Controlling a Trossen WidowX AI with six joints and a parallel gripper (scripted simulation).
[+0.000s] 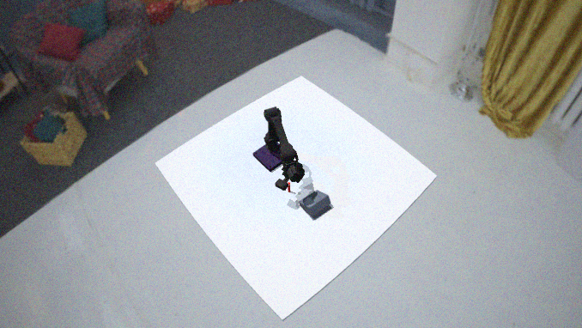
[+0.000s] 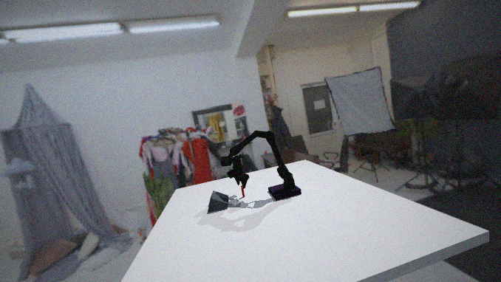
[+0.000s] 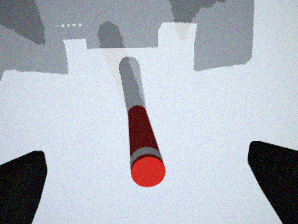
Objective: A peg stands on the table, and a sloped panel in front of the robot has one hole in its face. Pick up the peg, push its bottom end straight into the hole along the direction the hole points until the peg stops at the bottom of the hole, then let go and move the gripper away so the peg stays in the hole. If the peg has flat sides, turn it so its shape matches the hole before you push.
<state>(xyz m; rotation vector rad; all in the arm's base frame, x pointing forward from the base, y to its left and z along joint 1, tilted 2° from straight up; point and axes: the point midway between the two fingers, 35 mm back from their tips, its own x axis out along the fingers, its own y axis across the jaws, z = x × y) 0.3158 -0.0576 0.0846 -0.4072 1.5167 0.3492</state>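
Right now the red peg is 20 mm below my gripper tip. The rest, counted from my gripper tip: sloped panel (150 mm ahead, 70 mm to the left, 40 mm below).
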